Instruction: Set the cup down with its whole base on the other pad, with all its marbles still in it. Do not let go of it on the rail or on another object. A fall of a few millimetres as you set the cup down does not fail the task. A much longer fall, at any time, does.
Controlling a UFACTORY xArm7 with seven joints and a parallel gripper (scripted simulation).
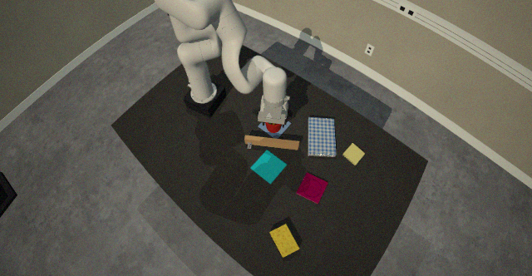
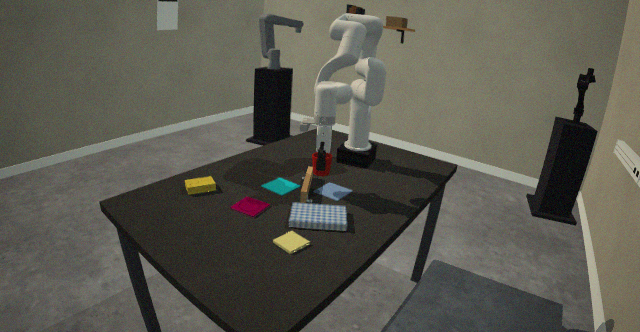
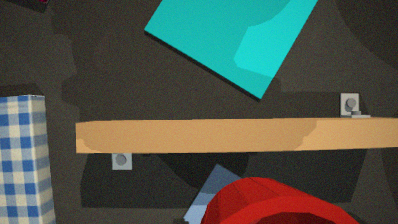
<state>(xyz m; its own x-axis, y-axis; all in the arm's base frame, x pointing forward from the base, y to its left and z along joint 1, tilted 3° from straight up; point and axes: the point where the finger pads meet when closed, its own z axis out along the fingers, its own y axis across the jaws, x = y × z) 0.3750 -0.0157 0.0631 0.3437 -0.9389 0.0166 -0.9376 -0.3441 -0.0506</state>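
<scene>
My gripper is now 5 cm short of the cyan pad, 14 cm to the left of it and 12 cm above it. The rest, counted from my hand: red cup: 2 cm below; light blue pad: 2 cm behind, 5 cm to the left, 12 cm below; wooden rail: 2 cm ahead, 5 cm to the right, 10 cm below.
</scene>
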